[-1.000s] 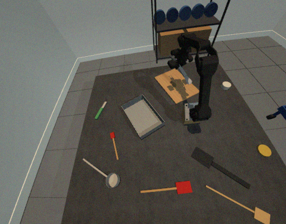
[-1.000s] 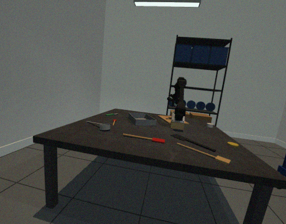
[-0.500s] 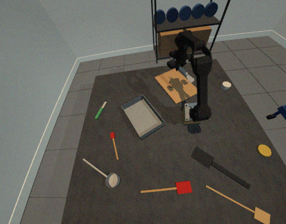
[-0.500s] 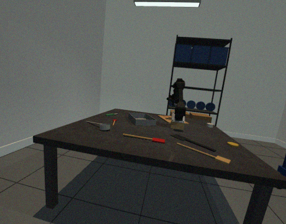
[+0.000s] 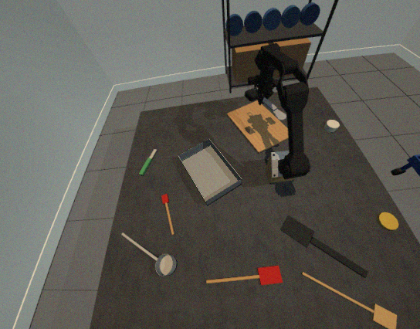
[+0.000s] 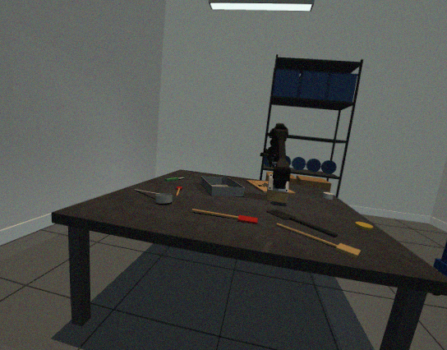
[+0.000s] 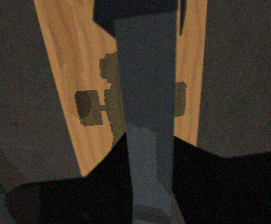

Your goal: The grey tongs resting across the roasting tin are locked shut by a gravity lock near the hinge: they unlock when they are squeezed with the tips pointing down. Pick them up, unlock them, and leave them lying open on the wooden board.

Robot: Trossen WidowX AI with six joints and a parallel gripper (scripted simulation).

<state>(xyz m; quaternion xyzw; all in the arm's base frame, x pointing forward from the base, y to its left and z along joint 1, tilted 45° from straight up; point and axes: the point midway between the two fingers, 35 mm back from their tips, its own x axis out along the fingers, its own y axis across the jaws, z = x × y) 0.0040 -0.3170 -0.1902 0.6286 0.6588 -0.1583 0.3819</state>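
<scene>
The wooden board is 150 mm below my gripper tip. From my gripper tip the other things lie so: metal roasting tin (340 mm ahead, 260 mm to the left, 130 mm below); yellow disc (640 mm to the left, 360 mm behind, 150 mm below); black spatula (670 mm to the left, 150 mm below, 50 mm behind).
</scene>
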